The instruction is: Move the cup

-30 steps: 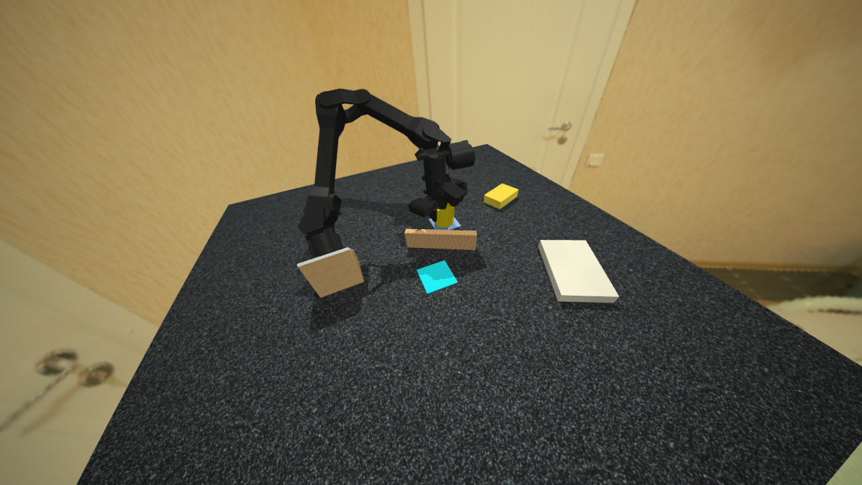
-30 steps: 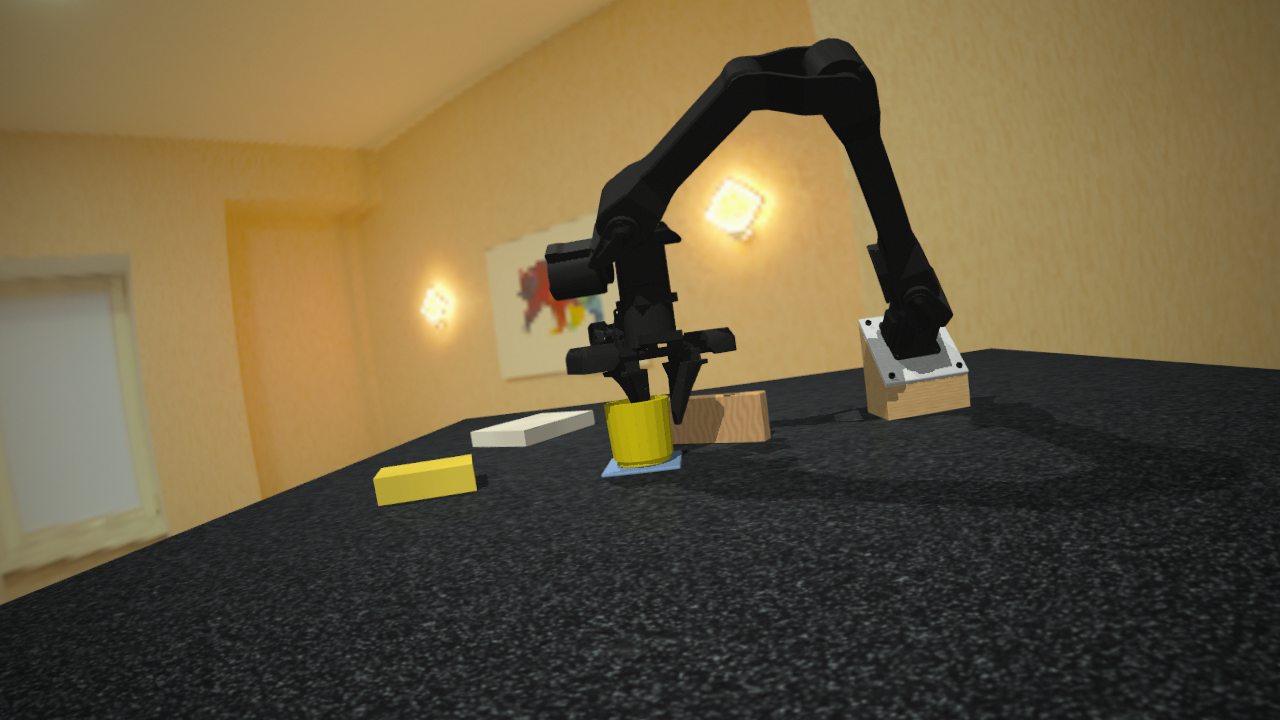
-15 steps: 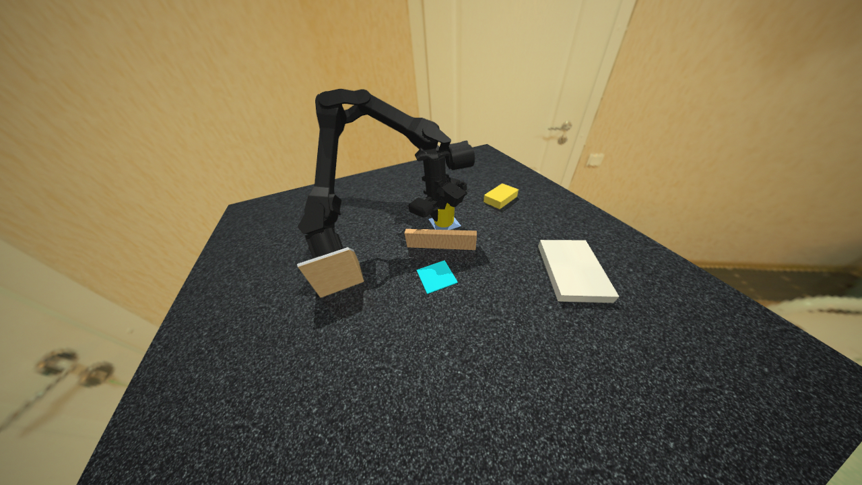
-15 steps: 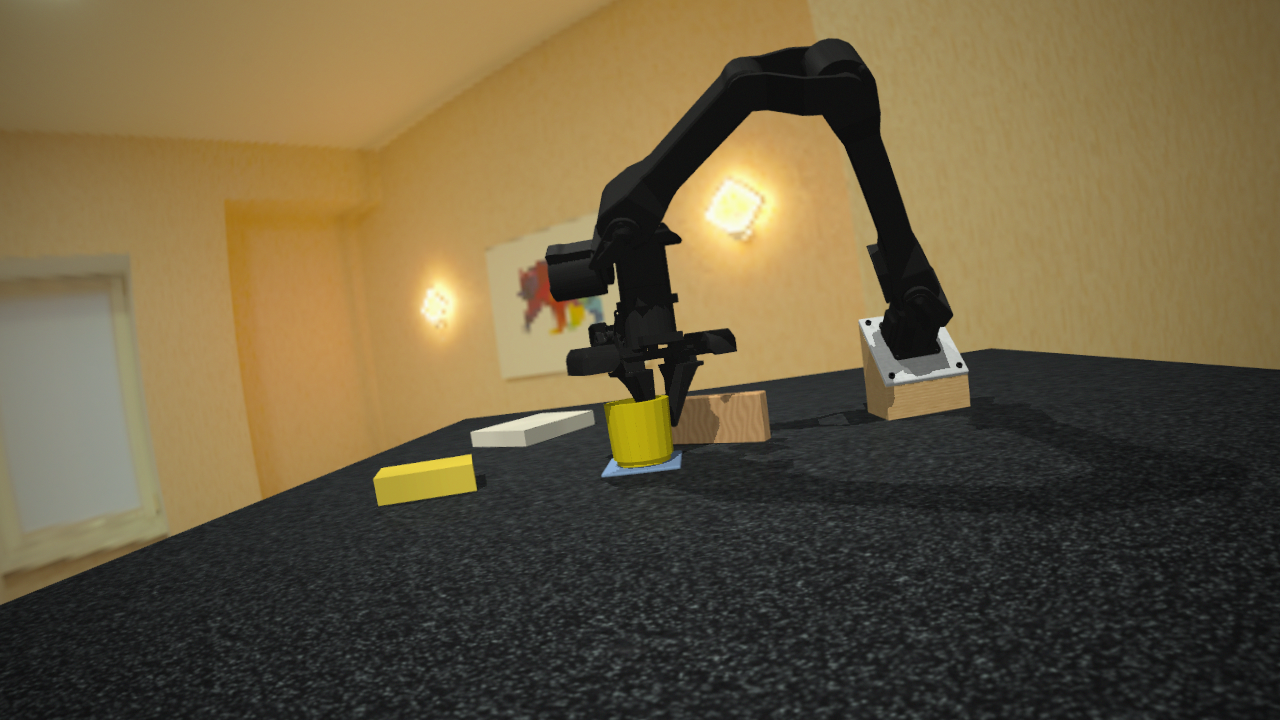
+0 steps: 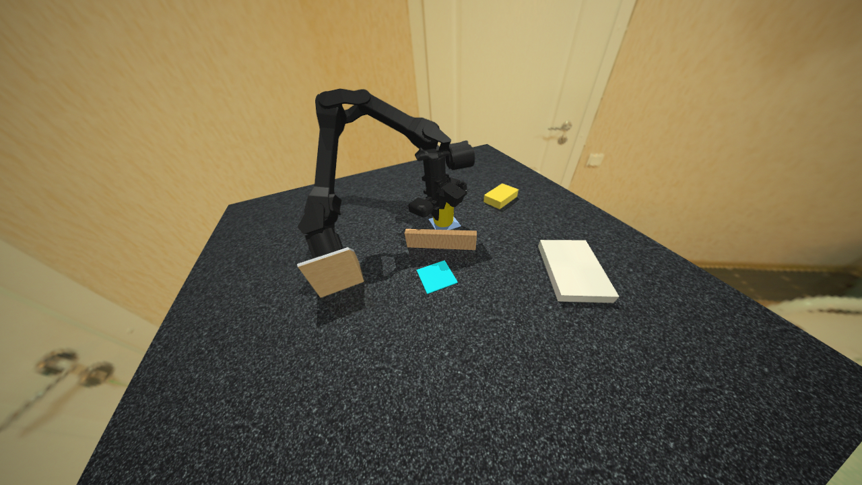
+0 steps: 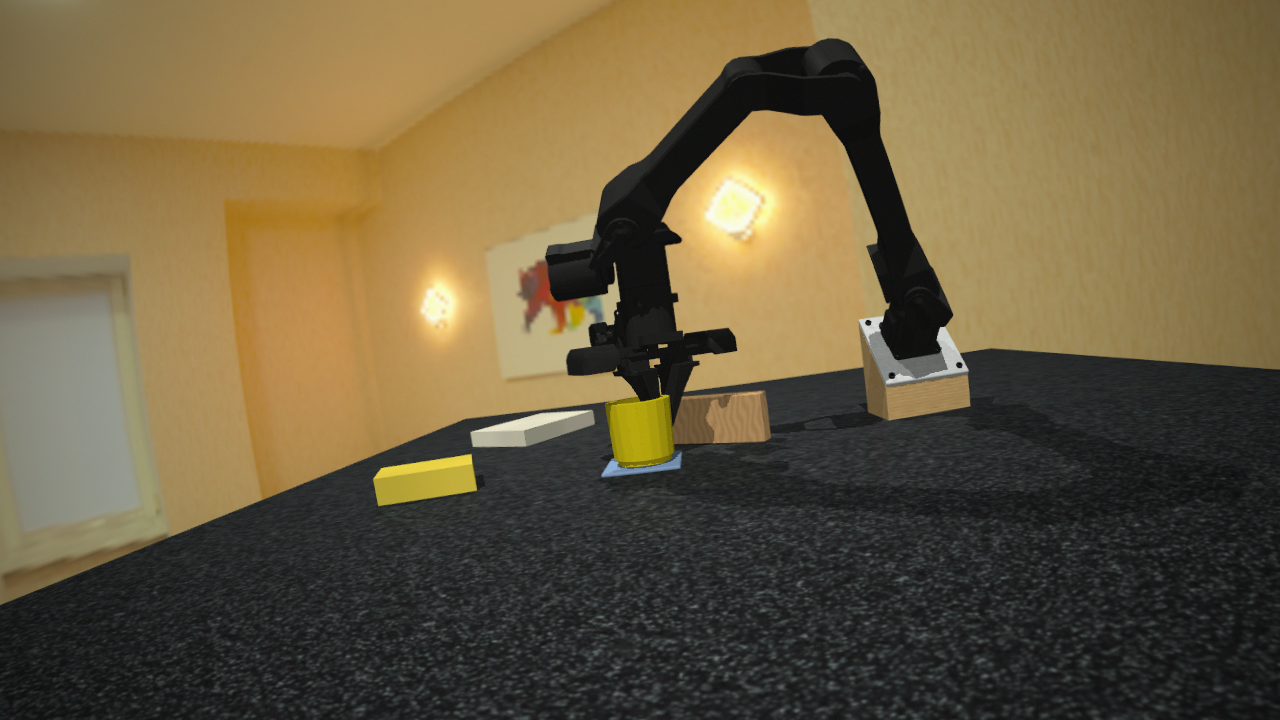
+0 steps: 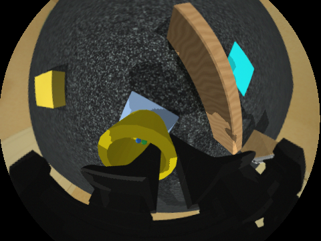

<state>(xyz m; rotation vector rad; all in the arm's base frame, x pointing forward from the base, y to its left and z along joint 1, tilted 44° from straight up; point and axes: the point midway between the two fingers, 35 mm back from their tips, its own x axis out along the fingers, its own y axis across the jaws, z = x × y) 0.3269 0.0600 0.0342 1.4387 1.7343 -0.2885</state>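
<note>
Right now my gripper tip is 30 mm short of the light blue pad, 10 mm to the right of it and 40 mm above it. Also, from my gripper tip: wooden block: 30 mm behind, 80 mm to the right, 20 mm below; yellow cup: 20 mm ahead, 10 mm to the left; blue marble: 30 mm ahead, 30 mm to the left, 20 mm below.
</note>
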